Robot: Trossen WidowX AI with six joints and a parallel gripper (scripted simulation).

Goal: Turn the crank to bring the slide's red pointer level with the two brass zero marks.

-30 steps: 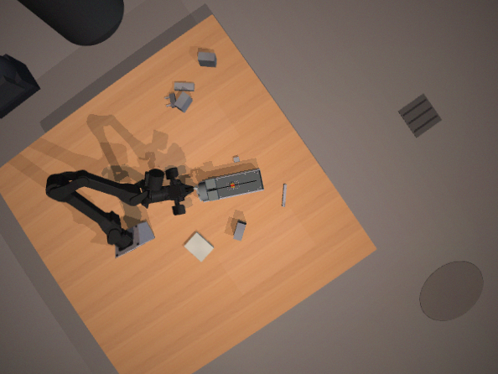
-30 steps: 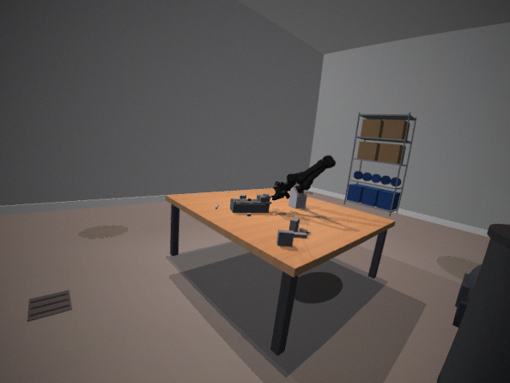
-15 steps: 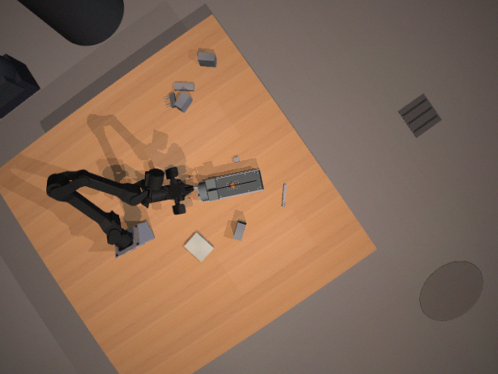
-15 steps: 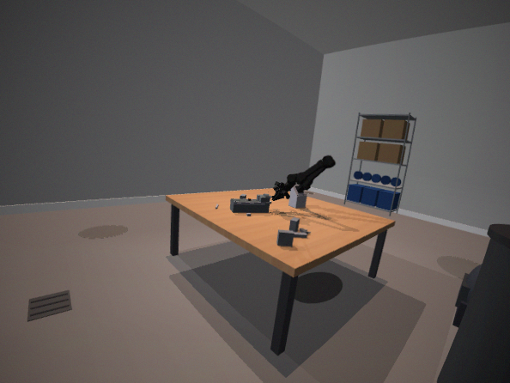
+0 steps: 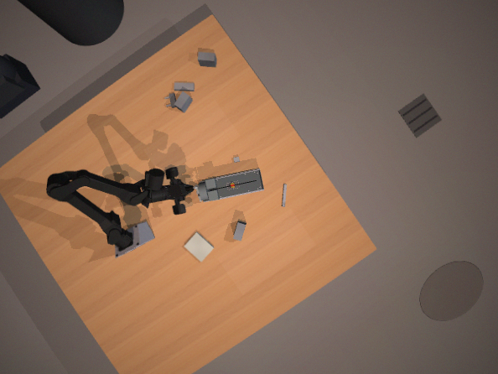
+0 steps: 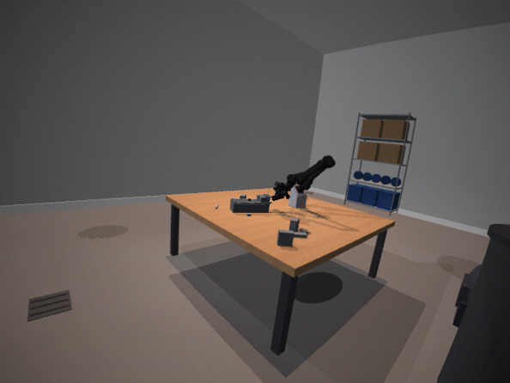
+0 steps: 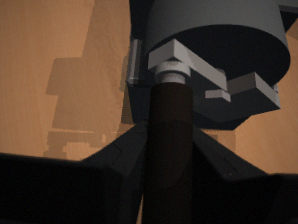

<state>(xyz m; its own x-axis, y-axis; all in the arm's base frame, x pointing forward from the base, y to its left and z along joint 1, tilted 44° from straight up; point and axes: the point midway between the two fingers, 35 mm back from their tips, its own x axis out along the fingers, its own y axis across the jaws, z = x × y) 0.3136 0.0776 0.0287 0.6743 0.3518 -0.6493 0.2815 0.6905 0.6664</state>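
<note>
The dark crank handle is 30 mm above my gripper tip and 20 mm behind it. Round my gripper tip: red pointer 150 mm ahead, 70 mm to the right; then white square plate 230 mm to the right, 110 mm behind, 70 mm below; then small grey cube 220 mm ahead, 80 mm below, 30 mm to the left.
</note>
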